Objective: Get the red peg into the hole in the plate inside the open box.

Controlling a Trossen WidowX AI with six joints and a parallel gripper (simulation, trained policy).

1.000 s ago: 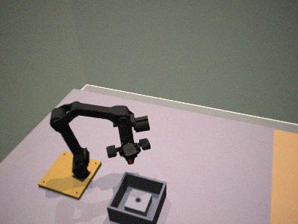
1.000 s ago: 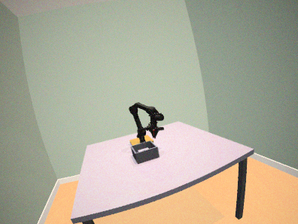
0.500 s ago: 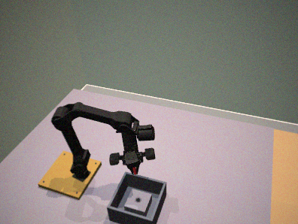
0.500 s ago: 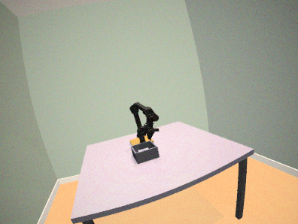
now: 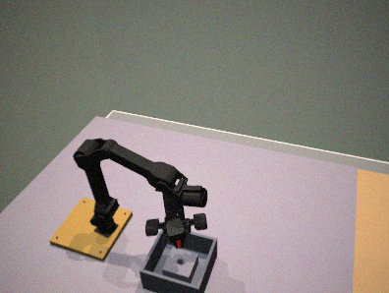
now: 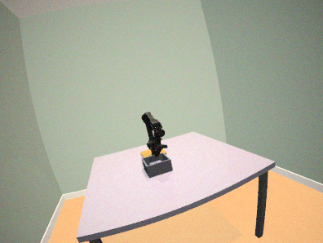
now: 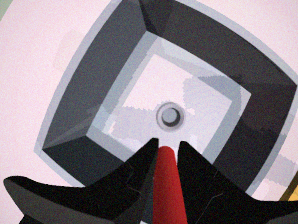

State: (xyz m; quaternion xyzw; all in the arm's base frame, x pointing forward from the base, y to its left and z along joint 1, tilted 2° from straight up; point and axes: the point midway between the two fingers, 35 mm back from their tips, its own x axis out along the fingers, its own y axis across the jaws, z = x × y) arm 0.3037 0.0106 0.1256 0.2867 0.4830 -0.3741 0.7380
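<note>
My gripper tip is now 6 cm above the grey plate, 1 cm to the left of it and 1 cm short of it. Also, from my gripper tip: dark grey box 8 cm below, 1 cm to the right, 1 cm ahead; then red peg 3 cm above, 1 cm to the left, 1 cm behind.
</note>
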